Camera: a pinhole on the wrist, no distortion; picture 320 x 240 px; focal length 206.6 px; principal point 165.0 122.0 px. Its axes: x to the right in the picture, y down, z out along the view. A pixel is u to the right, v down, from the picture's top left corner.
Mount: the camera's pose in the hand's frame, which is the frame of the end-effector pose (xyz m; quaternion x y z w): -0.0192 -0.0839 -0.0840 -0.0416 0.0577 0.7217 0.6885
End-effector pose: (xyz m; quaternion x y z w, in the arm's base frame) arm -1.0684 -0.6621 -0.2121 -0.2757 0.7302 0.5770 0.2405
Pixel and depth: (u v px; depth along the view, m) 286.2 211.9 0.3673
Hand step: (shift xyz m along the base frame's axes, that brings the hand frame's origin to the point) 0.0237 0.3018 0.1898
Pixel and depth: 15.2 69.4 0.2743
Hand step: 0.1216 0.1565 -0.2601
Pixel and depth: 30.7 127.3 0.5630
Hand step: 0.2709 0.4455 -0.3721
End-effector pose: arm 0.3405 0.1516 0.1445 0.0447 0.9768 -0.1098 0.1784
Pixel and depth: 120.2 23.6 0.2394
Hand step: -0.0539 -0.1251 -0.1608
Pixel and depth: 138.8 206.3 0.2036
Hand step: 0.1215 -0.1153 -0.0609
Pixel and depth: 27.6 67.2 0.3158
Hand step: -0.0195 -0.2916 -0.2139
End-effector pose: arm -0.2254 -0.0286 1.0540 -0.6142 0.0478 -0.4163 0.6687
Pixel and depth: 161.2 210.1 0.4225
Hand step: 0.0519 0.3871 0.0314
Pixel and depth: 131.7 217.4 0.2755
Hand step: -0.0232 0.2499 0.0674
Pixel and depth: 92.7 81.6 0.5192
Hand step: 0.2333 0.3104 0.3145
